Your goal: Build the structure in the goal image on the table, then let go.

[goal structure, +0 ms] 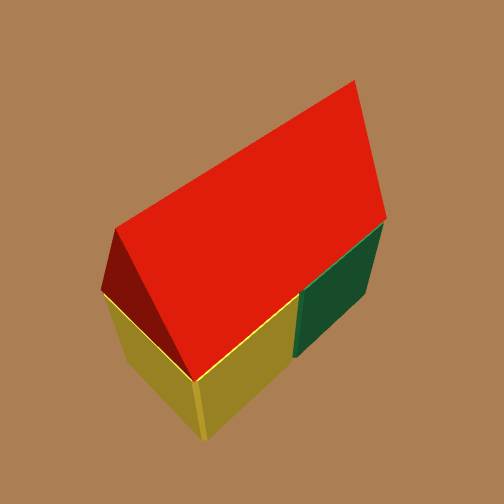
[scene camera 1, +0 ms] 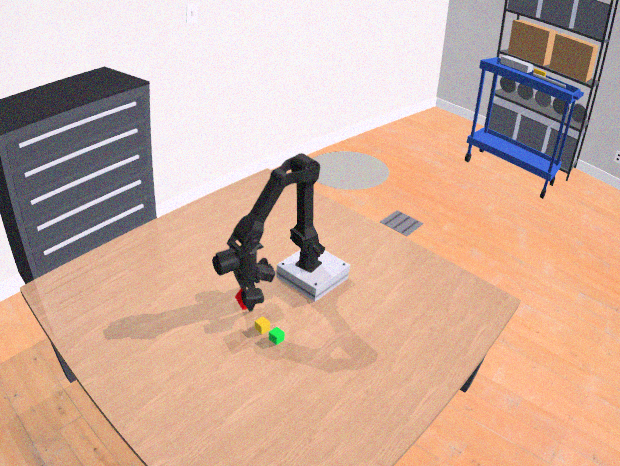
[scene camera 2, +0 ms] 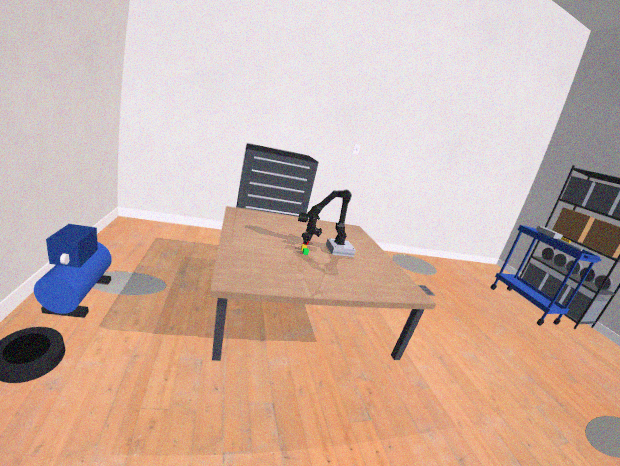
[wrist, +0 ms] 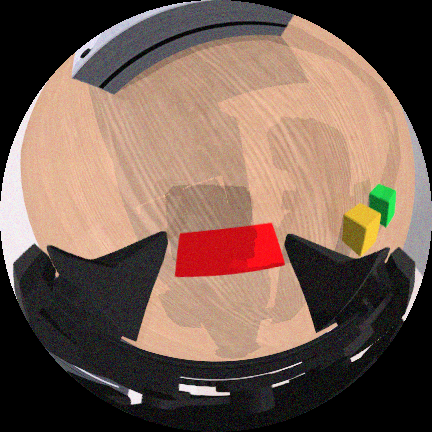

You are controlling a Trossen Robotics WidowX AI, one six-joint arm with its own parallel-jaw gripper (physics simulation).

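Frame: origin at the arm's base, x back, y down, z right, level; metres.
Where they show: gripper, fingertip midpoint: (scene camera 2: 307, 243) (wrist: 228, 239); arm's base, link origin: (scene camera 1: 308, 264) (scene camera 2: 339, 243).
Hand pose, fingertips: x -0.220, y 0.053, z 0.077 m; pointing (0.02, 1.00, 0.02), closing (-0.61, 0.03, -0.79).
Each offset is from my fingertips to the top centre of the thing. Level surfaces: height alone.
A red oblong block @(dx -0.012, dy -0.027, dz +0.008 m) (scene camera 1: 241, 300) (wrist: 227, 252) lies on the table, partly hidden by the gripper in scene camera 1. In the wrist view its long side spans most of the gap between the fingertips. My gripper (scene camera 1: 252, 304) (scene camera 2: 306, 240) (wrist: 228, 239) is open, pointing down low over the red block, with a fingertip near each of its ends and nothing gripped. A yellow cube @(dx -0.067, dy -0.031, dz -0.113 m) (scene camera 1: 262, 325) (scene camera 2: 304, 247) (wrist: 361, 229) and a green cube @(dx -0.075, dy -0.031, dz -0.171 m) (scene camera 1: 276, 335) (scene camera 2: 305, 251) (wrist: 383, 205) stand close together on the table, to the right of the fingers in the wrist view.
The arm's pale base (scene camera 1: 314, 275) (scene camera 2: 340, 247) (wrist: 200, 37) sits on the wooden table @(dy +0.002 m) (scene camera 1: 400, 325) (scene camera 2: 270, 280), behind the blocks. A dark drawer cabinet (scene camera 1: 90, 175) (scene camera 2: 278, 180) stands beyond the table. A blue cart (scene camera 1: 516, 152) (scene camera 2: 533, 291) stands away on the floor.
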